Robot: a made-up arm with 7 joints. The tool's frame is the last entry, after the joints.
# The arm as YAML. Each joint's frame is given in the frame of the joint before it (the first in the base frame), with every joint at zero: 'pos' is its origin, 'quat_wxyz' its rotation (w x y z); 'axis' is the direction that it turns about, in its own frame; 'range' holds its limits. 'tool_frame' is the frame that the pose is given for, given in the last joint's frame.
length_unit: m
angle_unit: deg
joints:
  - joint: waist
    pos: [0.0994, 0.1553, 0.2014]
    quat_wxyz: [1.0, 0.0, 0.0, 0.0]
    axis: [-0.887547, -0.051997, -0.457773]
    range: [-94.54, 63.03]
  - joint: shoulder
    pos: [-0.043, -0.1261, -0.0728]
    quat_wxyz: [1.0, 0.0, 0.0, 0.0]
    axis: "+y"
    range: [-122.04, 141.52]
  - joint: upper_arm
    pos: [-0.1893, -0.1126, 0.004]
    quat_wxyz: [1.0, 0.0, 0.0, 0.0]
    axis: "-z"
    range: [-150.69, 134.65]
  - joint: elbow
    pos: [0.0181, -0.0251, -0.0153]
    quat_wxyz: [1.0, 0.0, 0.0, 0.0]
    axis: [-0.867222, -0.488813, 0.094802]
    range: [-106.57, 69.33]
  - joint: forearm
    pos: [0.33, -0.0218, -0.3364]
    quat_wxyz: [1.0, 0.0, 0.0, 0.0]
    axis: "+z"
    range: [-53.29, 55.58]
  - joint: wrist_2
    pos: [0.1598, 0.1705, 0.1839]
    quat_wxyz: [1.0, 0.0, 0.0, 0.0]
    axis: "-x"
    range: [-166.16, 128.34]
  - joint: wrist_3
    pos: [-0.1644, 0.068, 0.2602]
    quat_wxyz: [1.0, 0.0, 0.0, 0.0]
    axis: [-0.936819, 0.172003, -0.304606]
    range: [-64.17, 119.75]
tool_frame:
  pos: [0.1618, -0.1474, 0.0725]
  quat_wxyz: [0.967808, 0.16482, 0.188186, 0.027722]
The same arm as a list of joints. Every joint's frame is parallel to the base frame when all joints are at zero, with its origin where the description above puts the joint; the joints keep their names.
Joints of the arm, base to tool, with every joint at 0 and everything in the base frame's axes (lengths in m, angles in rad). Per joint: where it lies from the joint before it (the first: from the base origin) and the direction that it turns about. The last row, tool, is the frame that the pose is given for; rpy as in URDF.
waist: offset 0.0994 0.1553 0.2014 axis -0.887526 -0.052002 -0.457813
shoulder: offset -0.043 -0.1261 -0.0728 axis 0 1 0
upper_arm: offset -0.1893 -0.1126 0.004 axis 0 0 -1
elbow: offset 0.0181 -0.0251 -0.0153 axis -0.867222 -0.488813 0.094802
forearm: offset 0.33 -0.0218 -0.3364 axis 0 0 1
wrist_2: offset 0.1598 0.1705 0.1839 axis -1 0 0
wrist_3: offset -0.1644 0.068 0.2602 axis -0.936819 0.172003 -0.304606
tool: offset 0.1618 -0.1474 0.0725 rpy 0.3602 0.363 0.1241
Joint limits (rad, base to tool): -1.65..1.1001 -2.13..2.47 -2.63..2.3501 -1.86..1.21 -0.9301..0.9701 -2.9..2.24 -1.12..2.09

